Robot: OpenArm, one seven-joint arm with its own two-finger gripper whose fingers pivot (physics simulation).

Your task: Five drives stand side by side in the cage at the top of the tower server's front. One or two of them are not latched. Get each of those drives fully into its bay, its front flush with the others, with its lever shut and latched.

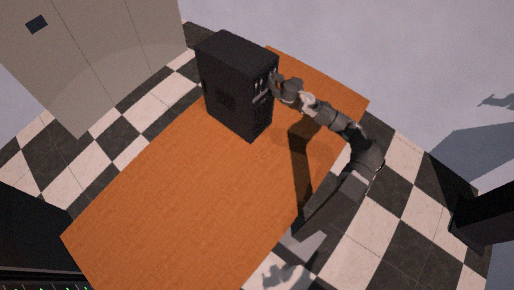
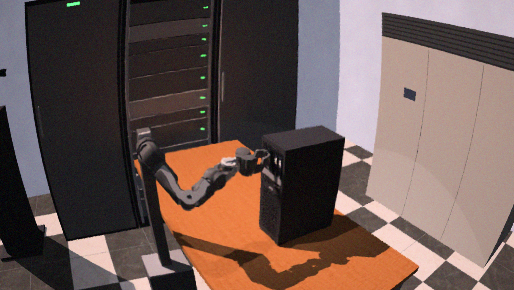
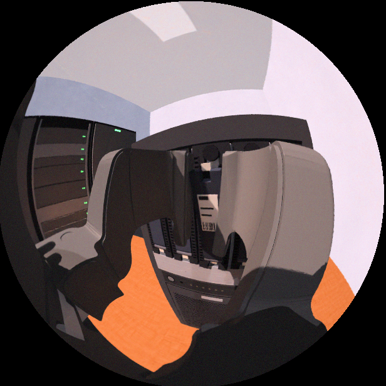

Path:
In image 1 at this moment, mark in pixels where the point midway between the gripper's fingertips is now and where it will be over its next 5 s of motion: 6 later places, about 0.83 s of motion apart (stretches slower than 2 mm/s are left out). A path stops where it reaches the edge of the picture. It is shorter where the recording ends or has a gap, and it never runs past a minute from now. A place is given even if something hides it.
The gripper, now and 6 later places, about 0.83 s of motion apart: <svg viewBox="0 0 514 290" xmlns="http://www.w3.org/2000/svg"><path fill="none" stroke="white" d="M269 79L283 87L275 81L269 76L280 79L274 83L270 80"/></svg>

